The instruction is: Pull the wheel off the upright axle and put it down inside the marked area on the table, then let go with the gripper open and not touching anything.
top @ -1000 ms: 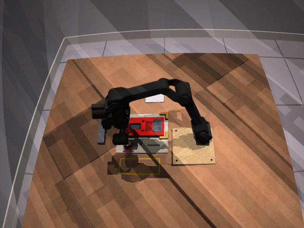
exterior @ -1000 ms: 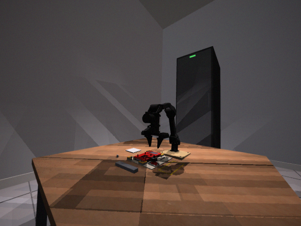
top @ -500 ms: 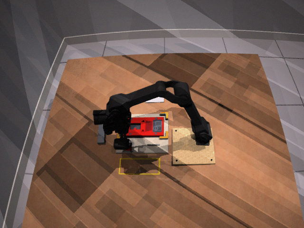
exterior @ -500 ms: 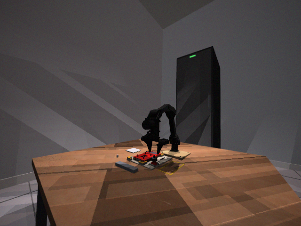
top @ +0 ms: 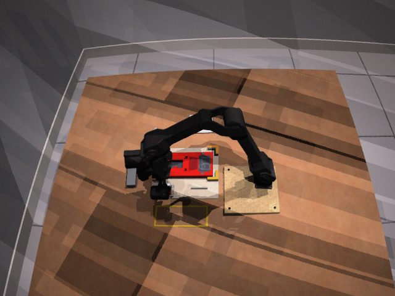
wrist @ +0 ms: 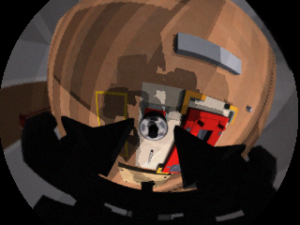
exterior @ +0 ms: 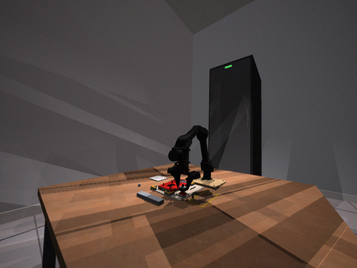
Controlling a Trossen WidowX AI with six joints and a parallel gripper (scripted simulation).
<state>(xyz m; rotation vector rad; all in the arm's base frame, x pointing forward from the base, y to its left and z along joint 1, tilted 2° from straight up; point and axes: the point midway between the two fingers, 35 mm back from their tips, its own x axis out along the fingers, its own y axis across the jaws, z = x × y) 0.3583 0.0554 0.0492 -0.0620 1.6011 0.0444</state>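
My gripper tip is now right at the wheel. The rest, counted from my gripper tip: grey bar: 15 cm ahead, 9 cm to the right, 3 cm below; then white plate: 33 cm to the right, 10 cm behind, 4 cm below.
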